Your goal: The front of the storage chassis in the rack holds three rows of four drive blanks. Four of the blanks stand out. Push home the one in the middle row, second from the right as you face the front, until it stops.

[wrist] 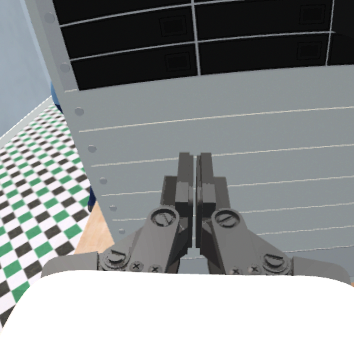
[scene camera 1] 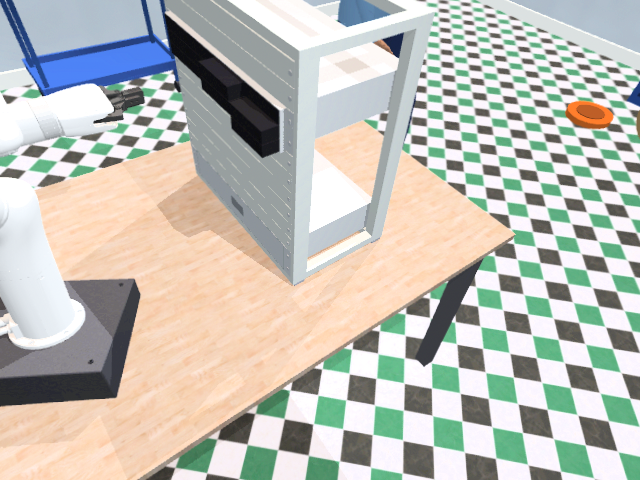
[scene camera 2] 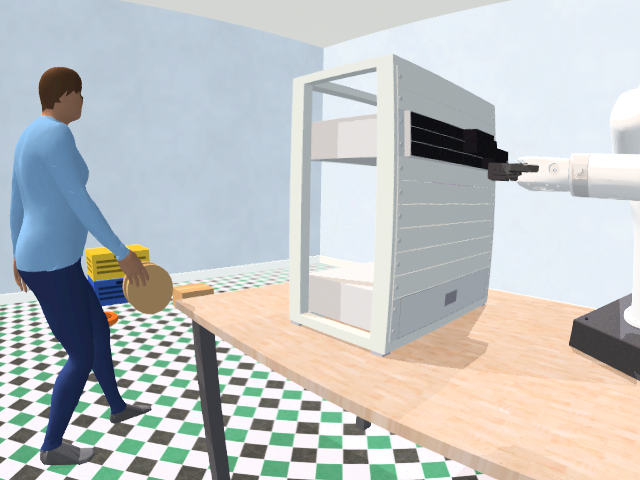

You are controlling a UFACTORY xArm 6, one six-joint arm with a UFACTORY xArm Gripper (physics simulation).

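Places are measured from the arm's base along level axes (x back, y right, z up), in metres.
Where they show: gripper, between the fingertips: [wrist: 194, 174] [scene camera 1: 142, 94] [scene camera 2: 489, 171]; arm's base, origin of its link: [scene camera 1: 48, 324].
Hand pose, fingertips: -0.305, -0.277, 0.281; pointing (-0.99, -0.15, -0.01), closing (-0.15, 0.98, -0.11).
Note:
Things, the pixels of their top centre, and the offset from my fingertips, as dx, dy, dz. Level surfaces: height alone.
- storage chassis, centre of its top: [scene camera 2: 408, 89] -0.287, +0.073, +0.216
- raised dark block, centre of its top: [scene camera 1: 240, 65] [scene camera 2: 464, 132] -0.167, +0.148, +0.104
- raised block, centre of its top: [scene camera 1: 273, 106] -0.185, +0.256, +0.076
- wooden table, height of its surface: dz -0.368
The storage chassis [scene camera 1: 282, 130] [scene camera 2: 407, 133] [wrist: 198, 60] is high in the rack's front, with black drive blanks. In scene camera 1, a raised dark block [scene camera 1: 219, 77] stands out left of another raised block [scene camera 1: 255, 126] at the near right end. In scene camera 2, raised blanks [scene camera 2: 476, 140] show toward the far end. The dark blanks merge, so I cannot separate the middle-row, second-from-right one with certainty. In the wrist view, the two left columns sit flush. My gripper [scene camera 1: 142, 97] [scene camera 2: 490, 170] [wrist: 194, 174] is shut and empty, in front of the rack; the wrist view shows its tips over grey panels below the chassis.
The grey rack [scene camera 1: 305, 170] [scene camera 2: 385, 222] stands on the wooden table [scene camera 1: 206, 320] [scene camera 2: 516, 403]. A person [scene camera 2: 51, 191] in a blue top stands beyond the table. A blue shelf [scene camera 1: 103, 62] stands behind, and an orange ring [scene camera 1: 571, 116] lies on the floor.

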